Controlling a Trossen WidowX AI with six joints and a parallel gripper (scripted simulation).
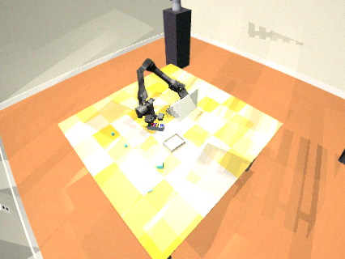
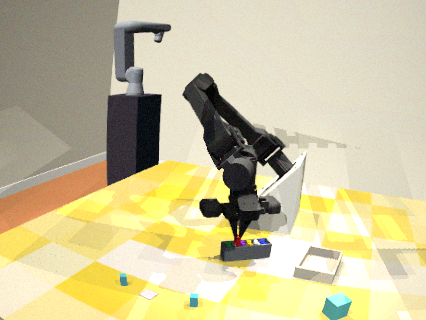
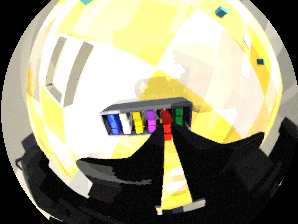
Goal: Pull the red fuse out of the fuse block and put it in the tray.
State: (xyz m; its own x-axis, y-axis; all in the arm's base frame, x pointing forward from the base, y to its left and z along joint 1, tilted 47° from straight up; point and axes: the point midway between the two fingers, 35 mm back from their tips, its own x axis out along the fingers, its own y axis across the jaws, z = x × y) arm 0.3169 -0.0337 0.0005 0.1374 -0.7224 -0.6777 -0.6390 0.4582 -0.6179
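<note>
The pale tray is 220 mm to the left of my gripper tip, 50 mm below it and 30 mm behind it. Also, from my gripper tip: red fuse 10 mm below.
</note>
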